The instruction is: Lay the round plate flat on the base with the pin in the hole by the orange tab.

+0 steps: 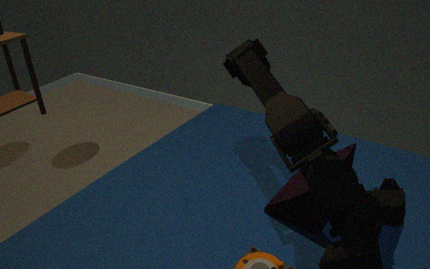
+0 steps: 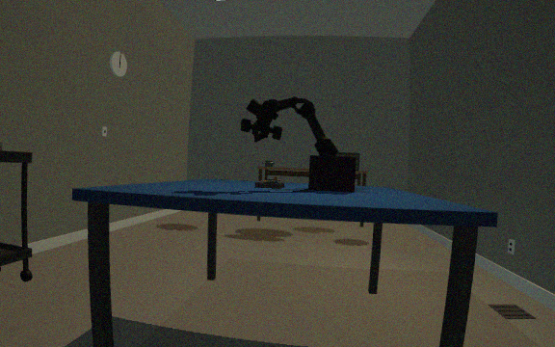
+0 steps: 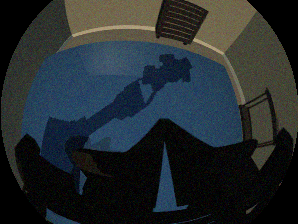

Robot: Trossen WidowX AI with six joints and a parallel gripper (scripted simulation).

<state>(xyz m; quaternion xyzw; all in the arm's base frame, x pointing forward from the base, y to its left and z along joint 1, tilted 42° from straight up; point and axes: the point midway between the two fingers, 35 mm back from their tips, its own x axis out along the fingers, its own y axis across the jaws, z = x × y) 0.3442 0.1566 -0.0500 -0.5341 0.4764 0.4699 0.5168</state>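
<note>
Right now my gripper tip is 220 mm to the left of the base, 180 mm above it and 60 mm past it.
</note>
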